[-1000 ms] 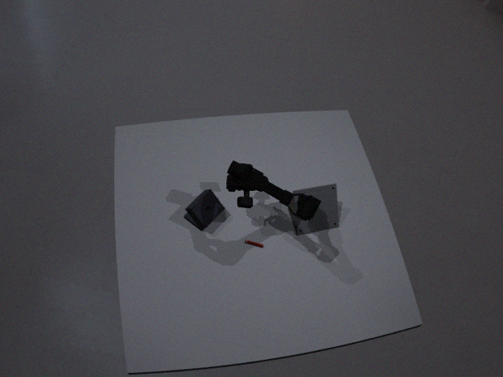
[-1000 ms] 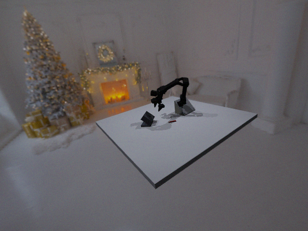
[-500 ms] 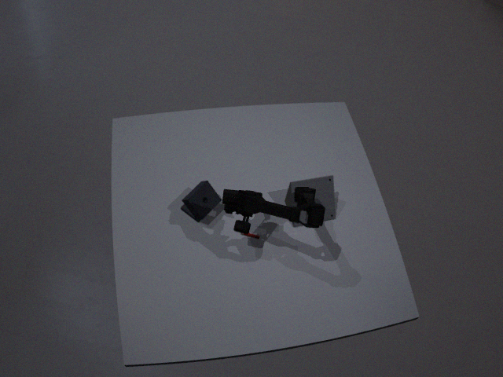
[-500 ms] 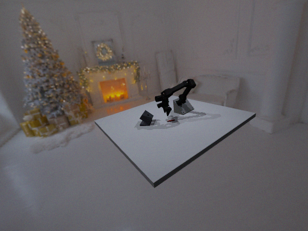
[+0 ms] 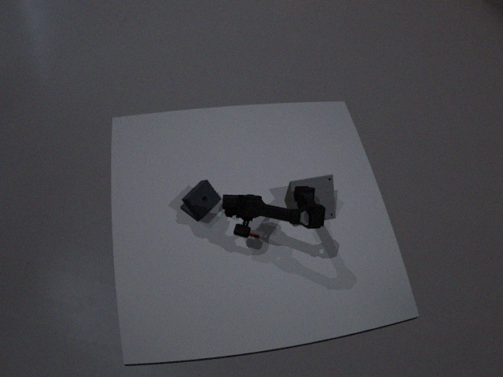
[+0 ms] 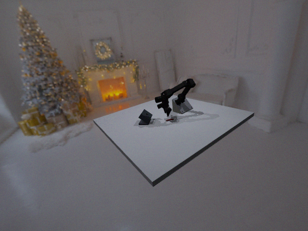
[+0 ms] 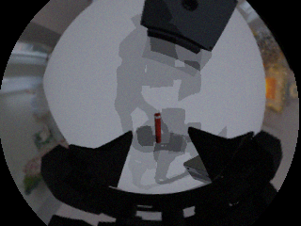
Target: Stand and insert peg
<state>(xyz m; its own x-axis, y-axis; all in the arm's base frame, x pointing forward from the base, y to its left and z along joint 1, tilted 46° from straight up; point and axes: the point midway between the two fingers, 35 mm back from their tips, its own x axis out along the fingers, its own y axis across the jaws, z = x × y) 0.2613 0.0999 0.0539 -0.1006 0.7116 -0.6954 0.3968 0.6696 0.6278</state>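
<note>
Right now the red peg is 1 cm behind my gripper tip, 1 cm to the left of it and 6 cm below it. Round my gripper tip: dark sloped panel: 17 cm ahead, 14 cm to the right.
</note>
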